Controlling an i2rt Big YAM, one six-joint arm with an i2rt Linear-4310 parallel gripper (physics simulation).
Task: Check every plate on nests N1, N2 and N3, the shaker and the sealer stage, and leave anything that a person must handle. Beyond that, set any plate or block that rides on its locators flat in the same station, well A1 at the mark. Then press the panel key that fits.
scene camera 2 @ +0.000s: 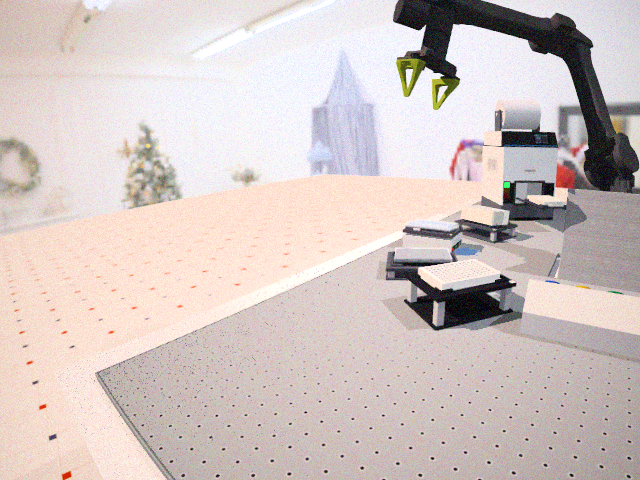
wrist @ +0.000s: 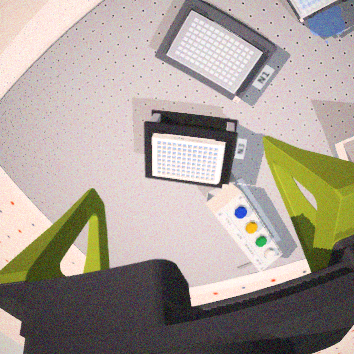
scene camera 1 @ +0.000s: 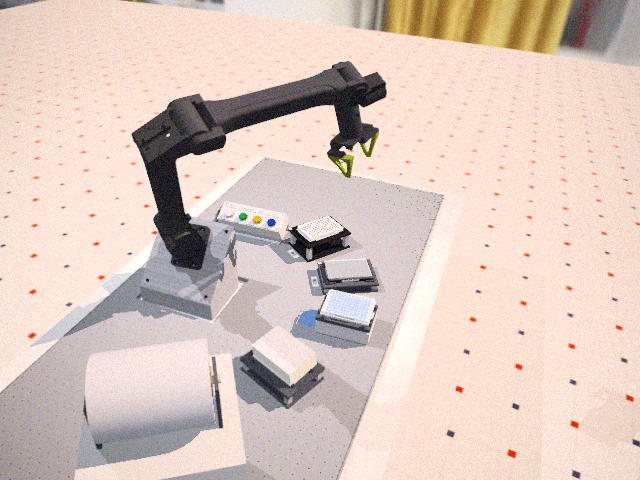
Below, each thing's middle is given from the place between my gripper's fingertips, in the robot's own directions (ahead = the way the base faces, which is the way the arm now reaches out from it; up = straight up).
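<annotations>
From my hand, the white plate (scene camera 1: 345, 306) is 18 cm to the right, 4 cm ahead and 31 cm below. I also see the white cylinder device (scene camera 1: 142, 391), which is 80 cm to the right of my hand, 10 cm behind it and 2 cm above it.
</annotations>
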